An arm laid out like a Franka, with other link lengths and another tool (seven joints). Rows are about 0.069 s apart.
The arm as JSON. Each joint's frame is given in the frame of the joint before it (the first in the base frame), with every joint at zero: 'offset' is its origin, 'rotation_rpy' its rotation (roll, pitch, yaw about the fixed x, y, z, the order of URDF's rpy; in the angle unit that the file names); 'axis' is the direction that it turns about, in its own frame. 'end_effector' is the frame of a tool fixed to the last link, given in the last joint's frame.
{
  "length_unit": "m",
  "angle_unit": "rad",
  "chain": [
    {
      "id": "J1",
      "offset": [
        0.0,
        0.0,
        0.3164
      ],
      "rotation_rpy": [
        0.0,
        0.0,
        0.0
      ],
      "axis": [
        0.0,
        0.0,
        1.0
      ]
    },
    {
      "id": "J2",
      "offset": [
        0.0,
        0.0,
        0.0
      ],
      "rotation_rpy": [
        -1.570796,
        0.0,
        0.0
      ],
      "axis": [
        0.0,
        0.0,
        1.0
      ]
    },
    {
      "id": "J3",
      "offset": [
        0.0,
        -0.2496,
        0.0
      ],
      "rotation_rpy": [
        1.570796,
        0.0,
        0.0
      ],
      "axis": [
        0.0,
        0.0,
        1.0
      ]
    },
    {
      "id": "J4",
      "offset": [
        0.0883,
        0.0,
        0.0
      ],
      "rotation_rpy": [
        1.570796,
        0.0,
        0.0
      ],
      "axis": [
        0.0,
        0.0,
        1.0
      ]
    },
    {
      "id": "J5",
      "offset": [
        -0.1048,
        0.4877,
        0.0
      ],
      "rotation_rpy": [
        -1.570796,
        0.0,
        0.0
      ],
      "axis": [
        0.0,
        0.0,
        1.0
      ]
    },
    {
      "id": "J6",
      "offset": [
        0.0,
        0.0,
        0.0
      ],
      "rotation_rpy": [
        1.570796,
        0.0,
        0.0
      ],
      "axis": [
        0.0,
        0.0,
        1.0
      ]
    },
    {
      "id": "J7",
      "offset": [
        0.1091,
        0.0,
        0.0
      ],
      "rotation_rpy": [
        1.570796,
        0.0,
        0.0
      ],
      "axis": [
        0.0,
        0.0,
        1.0
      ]
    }
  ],
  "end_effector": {
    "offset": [
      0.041,
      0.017,
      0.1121
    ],
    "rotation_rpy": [
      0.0,
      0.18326,
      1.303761
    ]
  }
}
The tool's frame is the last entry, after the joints.
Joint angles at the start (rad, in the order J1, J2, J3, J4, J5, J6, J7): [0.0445, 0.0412, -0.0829, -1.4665, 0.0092, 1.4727, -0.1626]
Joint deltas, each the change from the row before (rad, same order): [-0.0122, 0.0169, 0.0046, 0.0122, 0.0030, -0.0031, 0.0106]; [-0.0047, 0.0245, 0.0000, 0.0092, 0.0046, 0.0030, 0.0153]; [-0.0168, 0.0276, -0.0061, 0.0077, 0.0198, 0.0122, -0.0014]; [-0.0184, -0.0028, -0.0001, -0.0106, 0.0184, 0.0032, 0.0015]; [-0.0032, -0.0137, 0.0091, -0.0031, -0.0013, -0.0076, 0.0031]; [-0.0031, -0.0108, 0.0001, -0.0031, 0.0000, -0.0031, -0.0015]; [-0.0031, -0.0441, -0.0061, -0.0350, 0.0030, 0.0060, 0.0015]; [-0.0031, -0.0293, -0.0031, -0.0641, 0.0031, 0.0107, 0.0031]
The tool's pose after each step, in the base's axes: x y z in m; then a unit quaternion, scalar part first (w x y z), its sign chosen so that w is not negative. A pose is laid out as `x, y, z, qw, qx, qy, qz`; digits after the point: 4 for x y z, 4 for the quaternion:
0.7295, -0.0414, 0.5751, 0.0594, 0.8244, -0.5601, 0.0555
0.7356, -0.0447, 0.5633, 0.0624, 0.8193, -0.5679, 0.0492
0.7427, -0.0589, 0.5495, 0.0576, 0.8139, -0.5766, 0.0409
0.7413, -0.0705, 0.5452, 0.0512, 0.8087, -0.5850, 0.0336
0.7375, -0.0665, 0.5522, 0.0502, 0.8096, -0.5838, 0.0348
0.7344, -0.0686, 0.5578, 0.0487, 0.8091, -0.5845, 0.0365
0.7237, -0.0749, 0.5688, 0.0425, 0.8057, -0.5894, 0.0411
0.7171, -0.0792, 0.5511, 0.0466, 0.8033, -0.5930, 0.0290

